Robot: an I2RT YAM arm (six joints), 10 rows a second.
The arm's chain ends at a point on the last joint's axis. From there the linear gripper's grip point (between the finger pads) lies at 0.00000 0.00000 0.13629 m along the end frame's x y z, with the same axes.
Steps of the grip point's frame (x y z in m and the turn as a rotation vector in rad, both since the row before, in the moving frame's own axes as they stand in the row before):
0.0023 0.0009 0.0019 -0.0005 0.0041 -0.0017
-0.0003 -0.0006 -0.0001 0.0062 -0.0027 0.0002
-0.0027 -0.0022 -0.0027 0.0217 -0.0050 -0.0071
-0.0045 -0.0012 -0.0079 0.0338 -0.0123 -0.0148
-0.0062 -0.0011 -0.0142 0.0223 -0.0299 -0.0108
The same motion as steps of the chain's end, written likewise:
0.0017 0.0008 0.0019 -0.0005 0.0041 -0.0017
0.0001 0.0002 -0.0001 0.0062 -0.0027 0.0002
-0.0020 0.0008 -0.0027 0.0217 -0.0050 -0.0071
-0.0028 0.0034 -0.0078 0.0338 -0.0123 -0.0148
-0.0021 0.0019 -0.0141 0.0223 -0.0299 -0.0108

